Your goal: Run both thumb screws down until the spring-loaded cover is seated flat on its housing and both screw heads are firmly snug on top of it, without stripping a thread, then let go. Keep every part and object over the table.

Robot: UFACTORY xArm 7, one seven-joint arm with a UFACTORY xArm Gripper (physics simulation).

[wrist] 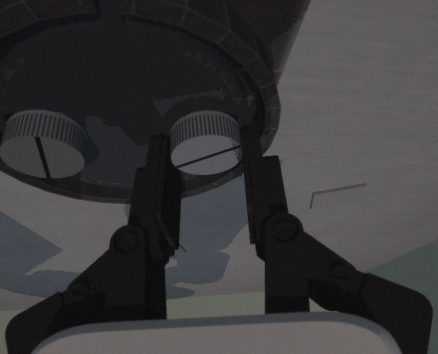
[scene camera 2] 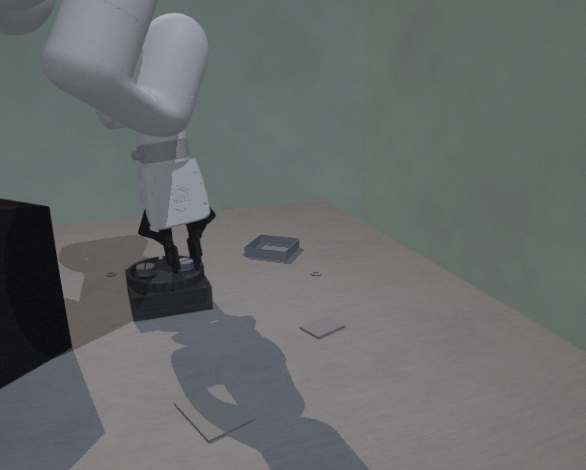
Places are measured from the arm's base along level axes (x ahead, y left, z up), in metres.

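Pixels of known places: gripper, fingertip midpoint: (wrist: 208, 153) (scene camera 2: 186, 265).
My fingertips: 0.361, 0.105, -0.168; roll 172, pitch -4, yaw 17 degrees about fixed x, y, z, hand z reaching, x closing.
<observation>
Behind a point stands the place of what it marks, as x, y, z.
The dark round cover (scene camera 2: 165, 284) (wrist: 115, 75) sits on the square black housing (scene camera 2: 172, 303) @[0.330, 0.047, -0.207]. Whether it is flat on the housing cannot be told. One thumb screw (scene camera 2: 186, 264) @[0.361, 0.097, -0.164] (wrist: 206, 147) @[0.358, 0.118, -0.162], with a ribbed rim and a slotted silver head, is between the fingertips at the right of the cover. My gripper (scene camera 2: 185, 265) @[0.361, 0.105, -0.168] (wrist: 208, 153) @[0.361, 0.105, -0.168] points down and is shut on this screw head, one finger on each side. The other thumb screw (scene camera 2: 145, 270) @[0.295, 0.093, -0.165] (wrist: 44, 147) @[0.298, 0.115, -0.163] stands free at the left of the cover. Any gap under either head is too small to tell.
A shallow grey open tray (scene camera 2: 267, 254) @[0.538, 0.244, -0.218] lies behind and right of the housing. Small rings (scene camera 2: 111, 274) @[0.232, 0.246, -0.226] (scene camera 2: 321, 273) @[0.610, 0.133, -0.226] lie at either side. A thin square plate (scene camera 2: 322, 327) @[0.536, -0.066, -0.225] and a thin-edged flat square (scene camera 2: 215, 422) @[0.348, -0.229, -0.225] lie nearer. A large black block (scene camera 2: 30, 290) @[0.150, -0.045, -0.122] stands at the left.
</observation>
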